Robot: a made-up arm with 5 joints.
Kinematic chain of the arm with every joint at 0, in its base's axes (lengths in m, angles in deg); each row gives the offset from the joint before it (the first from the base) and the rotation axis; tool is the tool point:
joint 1: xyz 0 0 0.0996 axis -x
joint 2: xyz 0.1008 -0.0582 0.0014 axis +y
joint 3: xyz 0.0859 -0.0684 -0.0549 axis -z
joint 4: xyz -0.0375 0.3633 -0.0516 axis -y
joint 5: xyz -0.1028 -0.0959 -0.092 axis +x
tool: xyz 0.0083 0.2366 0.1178
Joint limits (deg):
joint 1: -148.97..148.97
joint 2: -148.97..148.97
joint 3: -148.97..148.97
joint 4: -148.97..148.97
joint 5: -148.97..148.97
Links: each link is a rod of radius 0.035 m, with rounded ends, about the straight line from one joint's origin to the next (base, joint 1, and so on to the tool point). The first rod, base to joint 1, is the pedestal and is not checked.
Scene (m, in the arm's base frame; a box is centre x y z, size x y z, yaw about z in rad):
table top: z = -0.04
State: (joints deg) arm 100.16 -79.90 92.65 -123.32 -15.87
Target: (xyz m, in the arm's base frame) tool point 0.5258 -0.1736 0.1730
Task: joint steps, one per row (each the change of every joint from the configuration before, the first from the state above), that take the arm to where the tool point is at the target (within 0.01 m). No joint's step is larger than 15 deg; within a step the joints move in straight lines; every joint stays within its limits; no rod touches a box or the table.
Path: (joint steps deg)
1: 9.76 14.65 11.26 0.96 -11.59
2: 9.76 14.65 11.27 0.96 -11.59
3: 9.77 14.66 11.26 0.97 -11.59
4: 9.76 14.65 11.27 0.96 -11.58
5: 9.76 14.65 11.26 0.96 -11.59
6: 0.00 11.89 -12.44 -0.89 -9.24
7: 0.00 11.88 -12.44 -0.88 -9.23
8: 0.00 11.88 -12.45 -0.89 -9.24
9: 0.00 11.89 -12.44 -0.89 -9.23

